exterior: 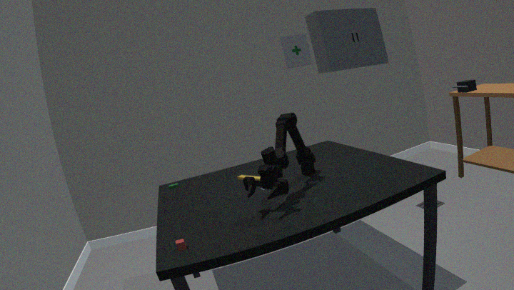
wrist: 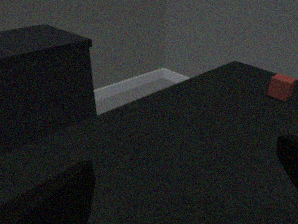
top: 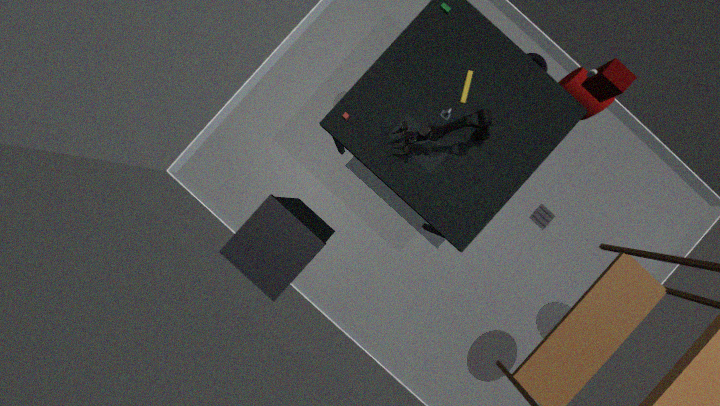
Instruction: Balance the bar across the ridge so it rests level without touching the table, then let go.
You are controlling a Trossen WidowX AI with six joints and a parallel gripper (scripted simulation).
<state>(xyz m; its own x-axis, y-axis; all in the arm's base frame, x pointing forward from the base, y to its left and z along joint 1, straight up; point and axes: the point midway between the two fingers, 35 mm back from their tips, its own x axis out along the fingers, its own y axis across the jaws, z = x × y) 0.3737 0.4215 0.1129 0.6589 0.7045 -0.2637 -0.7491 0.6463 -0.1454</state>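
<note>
Now: gripper tip 12 cm past the yellow bar, 64 cm to the left of it and 10 cm above it. The rest, counted from my gripper tip: flat green marker: 34 cm ahead, 95 cm to the right, 10 cm below; then red block: 34 cm ahead, 5 cm to the left, 9 cm below.
</note>
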